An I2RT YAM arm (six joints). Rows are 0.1 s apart.
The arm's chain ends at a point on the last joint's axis. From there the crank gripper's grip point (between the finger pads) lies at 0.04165 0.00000 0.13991 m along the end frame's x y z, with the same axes.
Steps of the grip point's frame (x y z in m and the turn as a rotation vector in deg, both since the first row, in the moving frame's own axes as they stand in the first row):
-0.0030, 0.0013, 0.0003, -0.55, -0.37, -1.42
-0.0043, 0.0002, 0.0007, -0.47, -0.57, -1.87
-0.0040, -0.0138, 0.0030, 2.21, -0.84, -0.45
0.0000, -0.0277, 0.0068, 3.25, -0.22, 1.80
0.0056, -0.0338, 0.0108, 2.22, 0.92, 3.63
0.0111, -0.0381, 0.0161, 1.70, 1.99, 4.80
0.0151, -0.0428, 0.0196, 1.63, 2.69, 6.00
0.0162, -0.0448, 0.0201, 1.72, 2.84, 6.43
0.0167, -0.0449, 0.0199, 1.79, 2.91, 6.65
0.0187, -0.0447, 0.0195, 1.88, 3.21, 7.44
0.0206, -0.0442, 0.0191, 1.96, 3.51, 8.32
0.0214, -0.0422, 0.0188, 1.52, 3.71, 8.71
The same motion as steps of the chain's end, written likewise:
-0.0021, 0.0010, 0.0000, -0.55, -0.37, -1.42
-0.0029, 0.0004, 0.0003, -0.47, -0.57, -1.87
-0.0019, -0.0081, 0.0025, 2.21, -0.84, -0.45
0.0004, -0.0211, 0.0068, 3.25, -0.22, 1.80
0.0033, -0.0311, 0.0115, 2.22, 0.92, 3.63
0.0062, -0.0377, 0.0176, 1.70, 1.99, 4.80
0.0086, -0.0436, 0.0217, 1.63, 2.69, 6.00
0.0094, -0.0457, 0.0223, 1.72, 2.84, 6.43
0.0097, -0.0458, 0.0222, 1.79, 2.91, 6.65
0.0110, -0.0461, 0.0220, 1.88, 3.21, 7.44
0.0122, -0.0461, 0.0219, 1.96, 3.51, 8.32
0.0127, -0.0455, 0.0217, 1.52, 3.71, 8.71

